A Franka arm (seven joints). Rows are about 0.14 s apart.
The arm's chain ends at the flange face. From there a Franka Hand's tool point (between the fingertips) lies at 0.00 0.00 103.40 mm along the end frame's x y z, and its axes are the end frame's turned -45 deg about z.
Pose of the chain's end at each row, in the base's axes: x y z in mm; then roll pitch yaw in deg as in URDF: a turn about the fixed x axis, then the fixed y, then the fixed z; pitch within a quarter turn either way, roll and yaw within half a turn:
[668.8 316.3 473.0 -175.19 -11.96 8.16]
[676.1 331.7 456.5 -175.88 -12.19 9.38]
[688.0 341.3 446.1 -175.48 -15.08 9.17]
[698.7 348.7 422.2 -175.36 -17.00 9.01]
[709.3 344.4 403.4 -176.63 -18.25 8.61]
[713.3 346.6 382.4 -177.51 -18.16 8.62]
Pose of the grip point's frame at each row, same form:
[688.7 327.9 372.2 174.81 -11.80 54.20]
[696.4 342.6 355.7 174.16 -11.48 55.41]
[713.2 353.6 346.6 172.30 -13.76 55.70]
[727.2 361.7 323.6 170.94 -15.16 55.91]
[740.4 355.2 305.4 169.14 -15.12 55.60]
[744.5 355.9 284.2 168.61 -14.45 55.47]

